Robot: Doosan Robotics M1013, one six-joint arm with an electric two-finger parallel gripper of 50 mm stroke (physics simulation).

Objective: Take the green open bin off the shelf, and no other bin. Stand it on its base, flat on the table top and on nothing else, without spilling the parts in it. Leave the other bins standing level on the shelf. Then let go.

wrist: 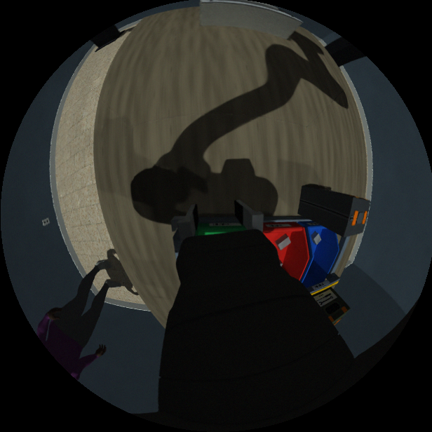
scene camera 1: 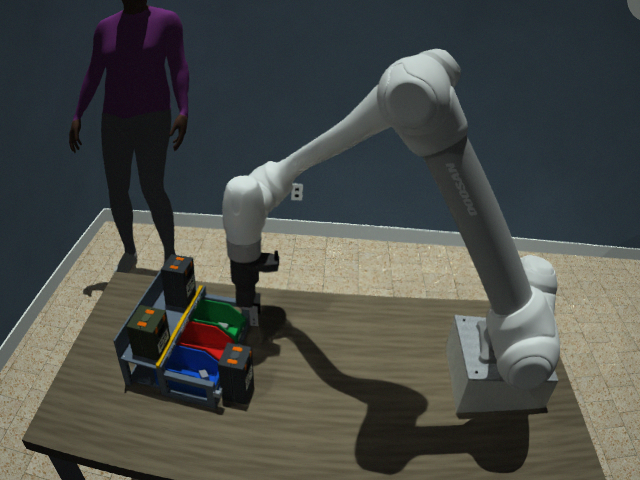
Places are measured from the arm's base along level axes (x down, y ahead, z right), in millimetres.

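Pixels of known places: gripper, fingertip midpoint: (scene camera 1: 255,318).
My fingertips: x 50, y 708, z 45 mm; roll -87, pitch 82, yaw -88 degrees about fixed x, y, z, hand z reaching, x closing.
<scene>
Ahead of a thing's pixels: the offset from my fingertips to its middle. "pt": to the spot under its first point.
The green bin {dx +24, dy +122, dz -23 mm} (scene camera 1: 216,313) (wrist: 220,230) stands upright in the far end of the grey shelf {pt dx -6, dy +88, dz -325 mm} (scene camera 1: 188,384), with a light part {dx +51, dy +101, dz -3 mm} (scene camera 1: 223,325) in it. The red bin {dx +24, dy +124, dz -135 mm} (scene camera 1: 206,338) (wrist: 295,252) is beside it, then the blue bin {dx +24, dy +121, dz -247 mm} (scene camera 1: 188,361) (wrist: 325,250); both sit in the shelf. My gripper (scene camera 1: 254,311) (wrist: 215,209) is open and empty, pointing down at the front end of the green bin. In the wrist view its fingers show to either side of the bin's front end; whether they touch it I cannot tell. The arm hides much of the green bin there.
A dark box {dx +2, dy -13, dz -238 mm} (scene camera 1: 236,373) (wrist: 332,209) stands in front of the blue bin. Another dark box {dx -95, dy +222, dz -20 mm} (scene camera 1: 178,281) and an olive box {dx -83, dy +220, dz -251 mm} (scene camera 1: 148,333) (wrist: 331,304) stand on the shelf behind the yellow strip {dx -39, dy +176, dz -137 mm} (scene camera 1: 178,328). The robot's base block (scene camera 1: 501,395) is at the right. A person (scene camera 1: 139,67) stands behind the table.
</scene>
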